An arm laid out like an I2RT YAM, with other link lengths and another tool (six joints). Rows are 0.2 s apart.
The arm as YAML. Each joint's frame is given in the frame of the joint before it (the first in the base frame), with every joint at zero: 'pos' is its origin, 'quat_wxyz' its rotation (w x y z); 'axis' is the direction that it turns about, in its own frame. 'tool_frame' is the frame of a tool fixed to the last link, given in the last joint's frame.
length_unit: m
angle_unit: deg
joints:
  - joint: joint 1
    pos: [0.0, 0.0, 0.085]
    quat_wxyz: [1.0, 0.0, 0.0, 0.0]
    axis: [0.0, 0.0, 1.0]
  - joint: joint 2
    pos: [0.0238, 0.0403, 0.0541]
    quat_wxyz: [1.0, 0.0, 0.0, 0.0]
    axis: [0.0, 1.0, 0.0]
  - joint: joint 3
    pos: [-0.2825, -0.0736, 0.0]
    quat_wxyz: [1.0, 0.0, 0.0, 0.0]
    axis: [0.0, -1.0, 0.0]
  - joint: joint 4
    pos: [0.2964, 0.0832, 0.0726]
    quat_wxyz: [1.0, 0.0, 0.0, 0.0]
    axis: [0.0, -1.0, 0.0]
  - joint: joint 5
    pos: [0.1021, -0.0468, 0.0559]
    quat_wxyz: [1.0, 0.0, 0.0, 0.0]
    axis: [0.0, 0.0, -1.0]
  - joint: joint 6
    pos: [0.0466, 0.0, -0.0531]
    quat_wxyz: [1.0, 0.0, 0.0, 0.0]
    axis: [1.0, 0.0, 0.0]
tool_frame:
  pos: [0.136, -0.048, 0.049]
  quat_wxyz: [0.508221, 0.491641, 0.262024, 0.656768]
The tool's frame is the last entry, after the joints.
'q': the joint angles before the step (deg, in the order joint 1, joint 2, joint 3, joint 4, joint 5, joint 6). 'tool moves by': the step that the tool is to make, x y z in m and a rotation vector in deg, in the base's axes. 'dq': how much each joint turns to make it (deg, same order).
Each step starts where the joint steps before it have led.
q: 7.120 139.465 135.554 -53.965 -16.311 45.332
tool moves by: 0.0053 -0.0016 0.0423 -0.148 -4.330 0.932
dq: -0.206 -2.602 1.296 -0.006 -0.078 -1.377
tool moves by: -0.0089 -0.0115 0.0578 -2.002 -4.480 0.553
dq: -0.489 -5.347 -0.314 -1.480 1.344 -2.452
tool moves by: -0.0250 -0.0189 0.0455 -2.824 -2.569 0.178
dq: -0.927 -7.501 -4.552 -1.405 1.630 -2.922
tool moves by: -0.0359 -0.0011 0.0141 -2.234 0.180 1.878
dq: 0.387 -8.532 -9.657 0.128 0.704 -2.635
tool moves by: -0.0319 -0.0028 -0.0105 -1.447 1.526 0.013
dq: 0.442 -6.920 -10.496 1.802 1.260 -0.486
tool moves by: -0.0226 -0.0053 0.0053 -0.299 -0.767 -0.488
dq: -0.093 -5.713 -6.700 1.730 0.544 0.071
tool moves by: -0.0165 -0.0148 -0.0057 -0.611 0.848 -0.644
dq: -1.354 -3.200 -4.328 0.055 -0.031 -0.899
